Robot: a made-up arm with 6 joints.
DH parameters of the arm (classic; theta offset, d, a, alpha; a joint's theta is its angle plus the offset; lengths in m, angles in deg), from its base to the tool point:
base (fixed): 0 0 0 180
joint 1: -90 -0.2 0.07 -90
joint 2: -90 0.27 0.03 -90
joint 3: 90 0.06 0.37 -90
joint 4: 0 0.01 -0.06 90
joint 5: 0 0.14 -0.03 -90
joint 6: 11.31 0 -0.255 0
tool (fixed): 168.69 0.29 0 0
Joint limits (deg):
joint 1: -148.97..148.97
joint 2: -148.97..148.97
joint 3: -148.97..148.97
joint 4: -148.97..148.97
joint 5: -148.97..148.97
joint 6: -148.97..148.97
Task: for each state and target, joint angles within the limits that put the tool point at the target. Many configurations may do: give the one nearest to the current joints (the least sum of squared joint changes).
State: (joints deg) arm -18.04 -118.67 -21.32 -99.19 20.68 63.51
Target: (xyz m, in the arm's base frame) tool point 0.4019 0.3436 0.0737
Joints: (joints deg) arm -13.51 -118.90 33.96 -76.13 -7.53 61.32
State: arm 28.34 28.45 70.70 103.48 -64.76 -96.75
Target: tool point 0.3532 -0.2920 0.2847
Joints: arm 23.88 41.73 87.74 104.13 -65.84 -95.45
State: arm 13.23 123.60 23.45 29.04 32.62 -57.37
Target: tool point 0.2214 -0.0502 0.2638
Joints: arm -9.63 109.87 -14.05 23.46 35.43 -75.90
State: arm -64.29 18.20 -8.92 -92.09 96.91 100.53
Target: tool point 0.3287 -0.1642 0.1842
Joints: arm -55.87 7.17 0.92 -119.85 93.59 102.57
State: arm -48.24 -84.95 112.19 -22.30 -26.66 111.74
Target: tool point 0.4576 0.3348 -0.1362
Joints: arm -39.63 -94.18 120.35 -51.30 -13.50 96.99
